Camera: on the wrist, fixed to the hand. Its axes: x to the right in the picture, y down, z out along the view.
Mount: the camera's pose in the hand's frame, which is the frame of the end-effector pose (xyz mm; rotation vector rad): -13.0 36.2 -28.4 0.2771 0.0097 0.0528
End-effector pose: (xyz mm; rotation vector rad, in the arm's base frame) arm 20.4 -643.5 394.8 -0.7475 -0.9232 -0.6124
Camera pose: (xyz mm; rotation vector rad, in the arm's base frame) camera 54.6 -642.2 361.4 -0.5181 -0.9533 -0.4300
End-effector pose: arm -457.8 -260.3 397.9 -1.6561 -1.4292 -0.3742
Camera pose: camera -419.9 -288.2 389.2 -1.4613 -1.3602 -0.1459
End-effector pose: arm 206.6 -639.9 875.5 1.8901 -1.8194 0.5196
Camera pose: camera 171.1 -613.7 893.9 2.0146 -1.8747 0.8354
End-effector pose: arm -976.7 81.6 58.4 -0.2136 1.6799 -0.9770
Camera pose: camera -984.7 126.4 43.6 0.0194 1.5310 -1.1586
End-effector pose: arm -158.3 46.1 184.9 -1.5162 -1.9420 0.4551
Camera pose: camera -111.0 40.8 180.4 -1.3893 -1.7514 0.7070
